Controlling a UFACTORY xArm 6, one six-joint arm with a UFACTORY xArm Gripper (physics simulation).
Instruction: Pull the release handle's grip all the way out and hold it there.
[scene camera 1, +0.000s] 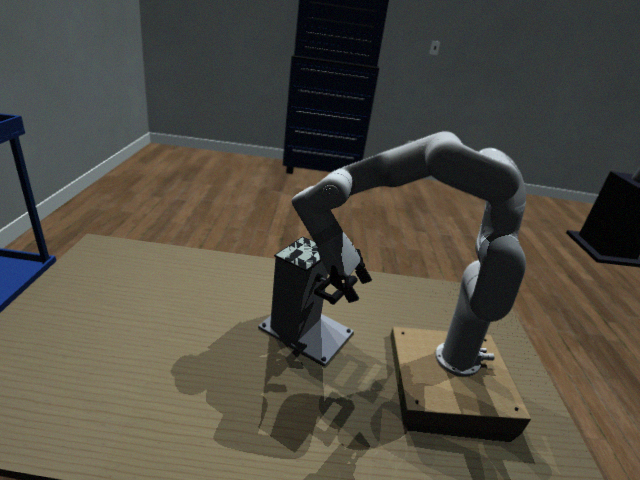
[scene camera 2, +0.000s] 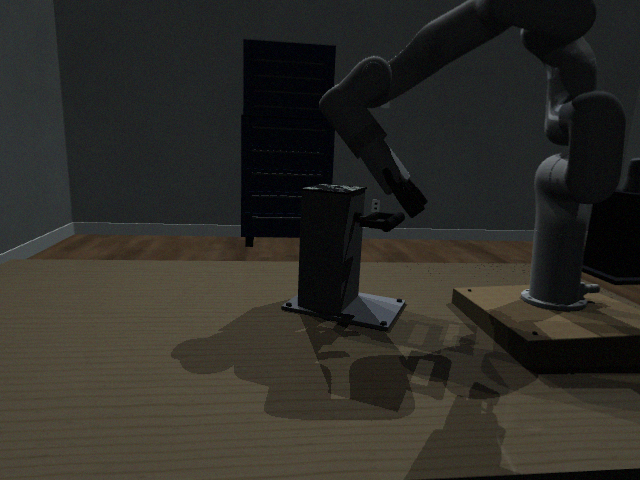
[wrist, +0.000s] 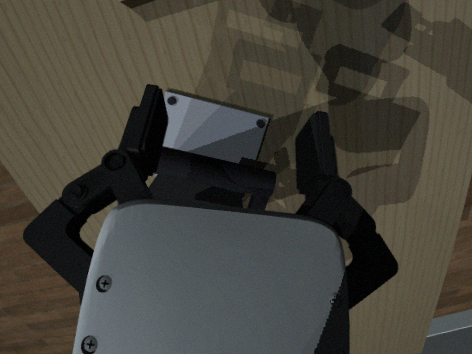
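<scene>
The release handle is a black loop whose grip sticks out from the upper side of a dark upright post. The post stands on a pale base plate. My gripper is open and empty, tilted down beside the outer end of the handle. In scene camera 2 its fingertips are just above and right of the grip. In the wrist view the grip lies across the space between the fingers, closer to the left one. Contact cannot be told.
The post's patterned top is close to my wrist. The arm's wooden mounting block stands right of the post on the wooden table. A dark blue cabinet stands behind.
</scene>
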